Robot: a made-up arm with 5 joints.
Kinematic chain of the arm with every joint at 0, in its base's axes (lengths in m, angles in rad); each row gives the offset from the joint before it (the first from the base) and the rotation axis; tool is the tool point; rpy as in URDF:
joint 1: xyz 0 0 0.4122 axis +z
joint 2: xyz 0 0 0 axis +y
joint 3: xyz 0.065 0 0.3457 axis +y
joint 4: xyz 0.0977 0 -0.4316 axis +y
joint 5: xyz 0.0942 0 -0.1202 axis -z
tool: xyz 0 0 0 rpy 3.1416 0 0
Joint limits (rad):
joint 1: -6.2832..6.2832
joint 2: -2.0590..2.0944
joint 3: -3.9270..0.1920
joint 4: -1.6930..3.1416
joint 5: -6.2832..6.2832
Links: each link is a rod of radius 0.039 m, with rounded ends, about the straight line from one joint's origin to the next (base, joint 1, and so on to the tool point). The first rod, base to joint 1, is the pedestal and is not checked.
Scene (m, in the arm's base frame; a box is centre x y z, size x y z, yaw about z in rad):
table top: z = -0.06
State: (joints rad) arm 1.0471 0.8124 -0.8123 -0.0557 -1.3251
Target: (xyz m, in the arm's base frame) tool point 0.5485 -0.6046 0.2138
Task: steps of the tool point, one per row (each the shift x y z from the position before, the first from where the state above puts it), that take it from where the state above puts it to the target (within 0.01 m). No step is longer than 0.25 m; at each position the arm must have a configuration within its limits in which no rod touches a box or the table.
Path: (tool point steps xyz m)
1: 0.1437 -0.0424 0.0109
2: 0.1342 -0.0920 0.0151
3: 0.1074 -0.1380 0.0192
4: 0.0654 -0.1748 0.0231
5: 0.0111 -0.1973 0.0265
6: -0.0495 -0.2016 0.0299
7: -0.1109 -0.1863 0.0327

